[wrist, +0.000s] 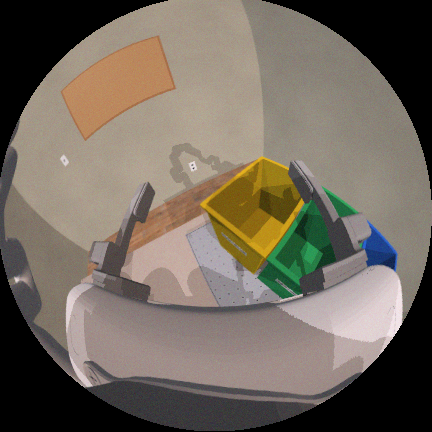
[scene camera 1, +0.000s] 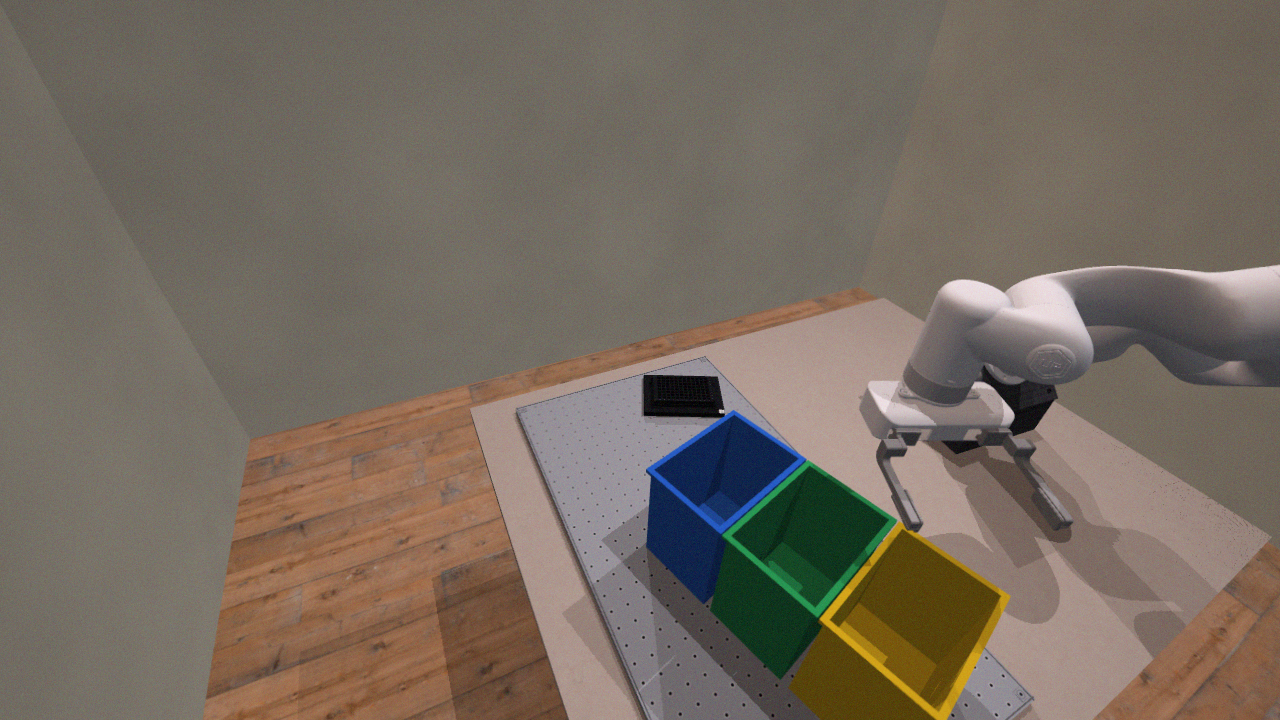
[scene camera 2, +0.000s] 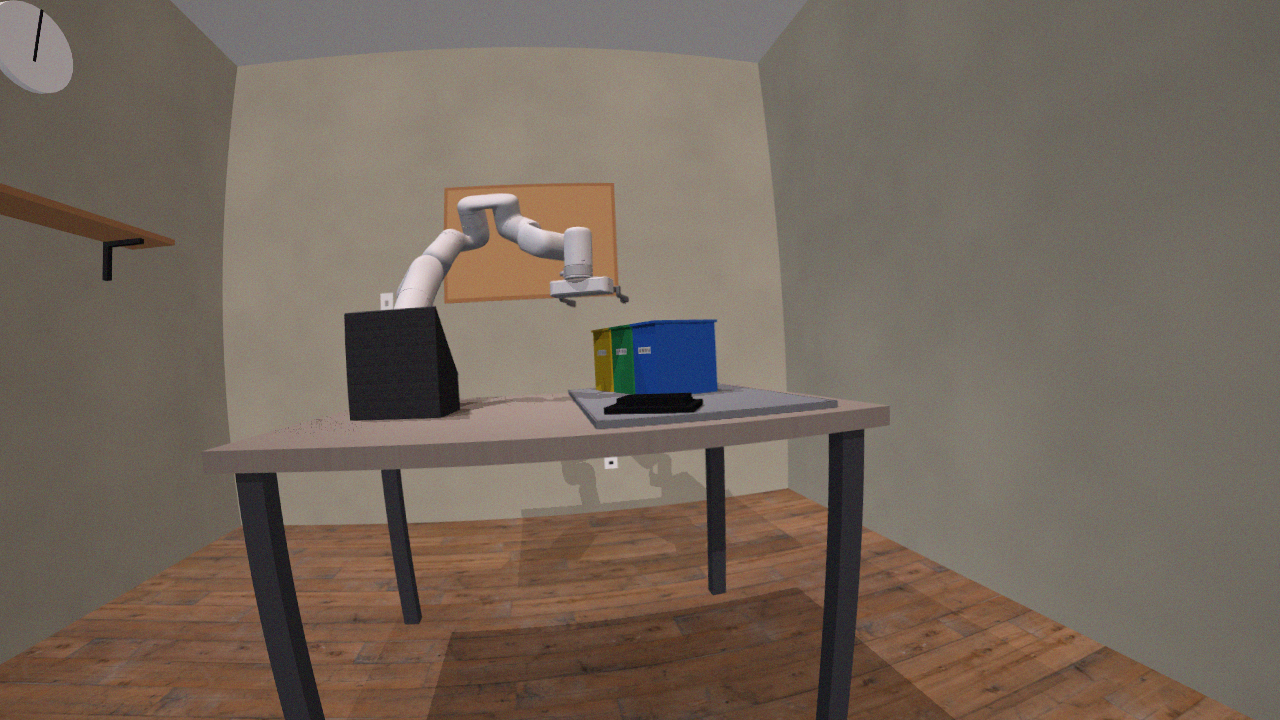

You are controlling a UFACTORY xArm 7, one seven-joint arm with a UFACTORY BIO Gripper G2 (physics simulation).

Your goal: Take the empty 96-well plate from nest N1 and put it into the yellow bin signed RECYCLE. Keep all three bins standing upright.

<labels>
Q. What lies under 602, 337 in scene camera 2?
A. A yellow bin.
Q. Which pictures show the gripper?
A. The wrist view, scene camera 1 and scene camera 2: all of them.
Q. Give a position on a yellow bin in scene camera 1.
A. At 909, 628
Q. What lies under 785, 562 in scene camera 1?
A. A green bin.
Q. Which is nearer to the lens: the black 96-well plate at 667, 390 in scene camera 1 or the blue bin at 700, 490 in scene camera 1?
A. The blue bin.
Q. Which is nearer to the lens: the blue bin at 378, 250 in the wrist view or the green bin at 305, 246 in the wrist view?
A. The blue bin.
</labels>
